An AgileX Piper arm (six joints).
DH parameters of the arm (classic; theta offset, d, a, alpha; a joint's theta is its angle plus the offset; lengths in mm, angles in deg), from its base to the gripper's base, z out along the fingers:
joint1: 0 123 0 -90
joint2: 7.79 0 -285.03 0
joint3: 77.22 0 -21.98 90
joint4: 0 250.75 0 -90
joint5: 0 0 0 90
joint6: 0 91 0 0
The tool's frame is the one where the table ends.
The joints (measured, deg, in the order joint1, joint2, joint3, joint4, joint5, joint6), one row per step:
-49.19, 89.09, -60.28, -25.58, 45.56, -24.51
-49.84, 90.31, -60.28, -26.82, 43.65, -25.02
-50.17, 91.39, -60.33, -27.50, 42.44, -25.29
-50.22, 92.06, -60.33, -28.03, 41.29, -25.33
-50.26, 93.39, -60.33, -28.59, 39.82, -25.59
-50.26, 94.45, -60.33, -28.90, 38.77, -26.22
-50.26, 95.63, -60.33, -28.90, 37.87, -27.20
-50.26, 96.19, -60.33, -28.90, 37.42, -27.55
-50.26, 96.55, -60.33, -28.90, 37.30, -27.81
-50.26, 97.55, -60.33, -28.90, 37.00, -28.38
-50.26, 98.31, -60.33, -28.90, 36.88, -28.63
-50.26, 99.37, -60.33, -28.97, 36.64, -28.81
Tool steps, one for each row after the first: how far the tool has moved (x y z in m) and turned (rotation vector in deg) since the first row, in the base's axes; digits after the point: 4 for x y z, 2 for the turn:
0.0005, -0.0064, -0.0052, -0.89, 0.53, 1.07
0.0017, -0.0107, -0.0100, -1.17, 0.92, 1.77
0.0035, -0.0131, -0.0129, -1.60, 0.90, 2.47
0.0066, -0.0166, -0.0195, -1.69, 1.17, 3.53
0.0090, -0.0190, -0.0249, -1.62, 1.59, 4.67
0.0115, -0.0211, -0.0313, -1.21, 2.14, 5.90
0.0126, -0.0221, -0.0343, -1.02, 2.32, 6.40
0.0131, -0.0226, -0.0363, -0.80, 2.58, 6.68
0.0145, -0.0239, -0.0421, -0.18, 3.23, 7.32
0.0153, -0.0248, -0.0465, 0.36, 3.72, 7.60
0.0165, -0.0260, -0.0526, 1.05, 4.30, 7.91

